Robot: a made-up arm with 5 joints.
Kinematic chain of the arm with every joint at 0, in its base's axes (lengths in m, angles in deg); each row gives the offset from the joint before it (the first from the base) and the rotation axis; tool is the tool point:
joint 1: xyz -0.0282 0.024 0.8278 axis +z
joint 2: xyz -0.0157 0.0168 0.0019 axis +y
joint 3: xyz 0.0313 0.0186 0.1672 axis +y
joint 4: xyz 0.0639 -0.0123 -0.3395 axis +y
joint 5: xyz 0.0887 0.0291 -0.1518 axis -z
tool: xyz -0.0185 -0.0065 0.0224
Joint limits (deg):
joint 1: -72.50..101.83
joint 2: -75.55..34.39
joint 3: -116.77..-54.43
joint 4: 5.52..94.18
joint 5: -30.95..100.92
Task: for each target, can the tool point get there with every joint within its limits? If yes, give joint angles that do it. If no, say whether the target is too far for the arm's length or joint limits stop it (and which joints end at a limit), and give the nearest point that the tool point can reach.
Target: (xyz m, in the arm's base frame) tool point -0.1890 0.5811 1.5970
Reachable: no: too far | nearest point -0.1385 0.4060 1.3490 | short by 0.308 m
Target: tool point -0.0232 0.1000 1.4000
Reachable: yes | joints -58.85 -65.38 -101.12 45.85 -6.61
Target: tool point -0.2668 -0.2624 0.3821
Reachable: no: joint limits stop it (at a limit: joint 1, joint 2, joint 3, joint 5) | nearest point 0.0789 -0.1924 0.5089 | short by 0.375 m
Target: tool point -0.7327 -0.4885 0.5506
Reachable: no: too far | nearest point 0.0905 -0.2290 0.5506 | short by 0.863 m
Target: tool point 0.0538 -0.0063 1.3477
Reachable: yes | joints -47.41 -61.64 -90.76 59.23 -19.76
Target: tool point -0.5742 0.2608 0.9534
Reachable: no: joint limits stop it (at a limit: joint 1, joint 5) | nearest point -0.1687 0.3457 0.9534 | short by 0.414 m
